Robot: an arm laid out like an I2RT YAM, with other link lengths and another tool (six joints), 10 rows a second.
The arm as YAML. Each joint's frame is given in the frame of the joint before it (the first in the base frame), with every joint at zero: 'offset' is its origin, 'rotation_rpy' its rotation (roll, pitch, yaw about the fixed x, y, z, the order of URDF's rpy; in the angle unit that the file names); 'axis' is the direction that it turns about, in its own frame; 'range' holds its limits. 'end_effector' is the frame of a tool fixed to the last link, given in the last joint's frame.
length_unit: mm
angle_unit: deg
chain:
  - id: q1
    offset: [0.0, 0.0, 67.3]
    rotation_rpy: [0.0, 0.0, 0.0]
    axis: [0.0, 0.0, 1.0]
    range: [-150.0, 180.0]
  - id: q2
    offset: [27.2, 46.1, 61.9]
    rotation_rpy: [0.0, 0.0, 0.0]
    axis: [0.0, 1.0, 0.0]
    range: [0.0, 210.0]
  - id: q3
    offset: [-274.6, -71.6, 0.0]
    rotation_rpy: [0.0, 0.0, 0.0]
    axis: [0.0, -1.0, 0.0]
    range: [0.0, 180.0]
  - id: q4
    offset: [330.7, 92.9, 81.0]
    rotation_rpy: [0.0, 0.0, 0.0]
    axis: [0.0, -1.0, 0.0]
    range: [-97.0, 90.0]
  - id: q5
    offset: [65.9, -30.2, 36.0]
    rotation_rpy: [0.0, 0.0, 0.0]
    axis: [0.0, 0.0, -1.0]
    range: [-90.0, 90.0]
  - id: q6
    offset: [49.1, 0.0, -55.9]
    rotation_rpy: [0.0, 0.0, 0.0]
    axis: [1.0, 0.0, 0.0]
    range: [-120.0, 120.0]
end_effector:
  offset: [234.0, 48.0, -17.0]
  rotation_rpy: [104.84, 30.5, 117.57]
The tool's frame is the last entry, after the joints.
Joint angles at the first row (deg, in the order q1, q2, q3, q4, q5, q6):
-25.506, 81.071, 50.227, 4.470, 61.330, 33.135
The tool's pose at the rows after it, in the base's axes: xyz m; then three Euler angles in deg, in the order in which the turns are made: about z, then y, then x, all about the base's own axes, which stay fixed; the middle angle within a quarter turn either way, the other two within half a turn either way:
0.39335, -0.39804, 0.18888, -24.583, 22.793, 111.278
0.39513, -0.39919, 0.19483, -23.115, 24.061, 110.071
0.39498, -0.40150, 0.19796, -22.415, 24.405, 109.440
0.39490, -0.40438, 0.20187, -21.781, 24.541, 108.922
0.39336, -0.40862, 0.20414, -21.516, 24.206, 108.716
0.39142, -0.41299, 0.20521, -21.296, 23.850, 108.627
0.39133, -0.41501, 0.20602, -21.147, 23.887, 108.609
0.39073, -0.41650, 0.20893, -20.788, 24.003, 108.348
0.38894, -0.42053, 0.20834, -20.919, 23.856, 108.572
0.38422, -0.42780, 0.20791, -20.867, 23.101, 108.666
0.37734, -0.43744, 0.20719, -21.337, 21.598, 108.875
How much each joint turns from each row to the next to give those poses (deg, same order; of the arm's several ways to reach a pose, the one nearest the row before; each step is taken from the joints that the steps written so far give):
-0.560, -0.964, -1.118, 2.173, -0.854, -0.341
-0.422, -0.977, -0.983, 2.271, -1.119, -0.529
-0.402, -0.292, -0.301, 1.094, -0.480, -0.338
-0.396, -0.087, 0.156, 0.529, -0.328, -0.153
-0.514, 0.221, 0.435, 0.050, -0.102, -0.132
-0.566, 0.243, 0.362, -0.016, -0.166, -0.042
-0.303, 0.071, 0.194, -0.017, -0.313, -0.003
-0.269, -0.249, 0.071, 0.087, -0.281, -0.055
-0.661, 0.105, 0.165, -0.097, -0.551, -0.220
-0.999, 0.396, 0.405, -0.101, -0.254, -0.162
-1.135, 0.864, 0.818, -0.176, 0.286, -0.666

